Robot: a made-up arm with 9 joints.
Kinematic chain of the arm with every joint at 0, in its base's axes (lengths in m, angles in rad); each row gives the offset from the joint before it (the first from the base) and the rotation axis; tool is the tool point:
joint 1: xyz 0 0 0.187 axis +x
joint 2: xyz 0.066 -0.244 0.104 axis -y
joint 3: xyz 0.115 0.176 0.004 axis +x
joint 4: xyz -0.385 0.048 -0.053 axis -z
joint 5: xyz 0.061 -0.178 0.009 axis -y
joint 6: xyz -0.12 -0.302 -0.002 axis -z
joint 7: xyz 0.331 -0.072 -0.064 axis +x
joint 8: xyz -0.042 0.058 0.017 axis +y
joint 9: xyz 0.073 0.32 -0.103 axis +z
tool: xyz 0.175 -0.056 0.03
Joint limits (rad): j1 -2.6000..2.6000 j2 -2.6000..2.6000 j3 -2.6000..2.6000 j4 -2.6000..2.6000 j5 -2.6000..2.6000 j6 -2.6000..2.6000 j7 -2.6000..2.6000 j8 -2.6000..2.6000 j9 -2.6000..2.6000
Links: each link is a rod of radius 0.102 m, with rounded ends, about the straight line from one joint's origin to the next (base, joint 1, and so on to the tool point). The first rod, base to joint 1, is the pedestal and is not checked.
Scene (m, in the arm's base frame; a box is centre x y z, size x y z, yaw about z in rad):
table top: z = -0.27
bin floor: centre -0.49 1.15 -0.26 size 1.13 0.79 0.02 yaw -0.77
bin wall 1: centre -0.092 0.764 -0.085 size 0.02 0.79 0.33 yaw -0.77
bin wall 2: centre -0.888 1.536 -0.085 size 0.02 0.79 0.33 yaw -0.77
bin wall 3: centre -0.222 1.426 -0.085 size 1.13 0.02 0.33 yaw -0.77
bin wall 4: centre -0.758 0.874 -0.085 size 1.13 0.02 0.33 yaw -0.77
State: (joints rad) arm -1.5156 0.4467 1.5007 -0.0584 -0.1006 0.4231 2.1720 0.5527 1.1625
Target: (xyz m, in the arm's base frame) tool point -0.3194 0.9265 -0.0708
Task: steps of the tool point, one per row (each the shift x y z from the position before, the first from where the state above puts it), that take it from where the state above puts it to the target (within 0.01 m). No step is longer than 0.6 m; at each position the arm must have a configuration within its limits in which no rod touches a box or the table.
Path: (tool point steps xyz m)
1: -0.2739 0.2377 0.3320
2: -0.2488 0.4456 0.1142
3: -0.1744 0.4811 -0.1850
4: -0.0762 0.3245 -0.4421
5: 0.0132 0.0400 -0.5487

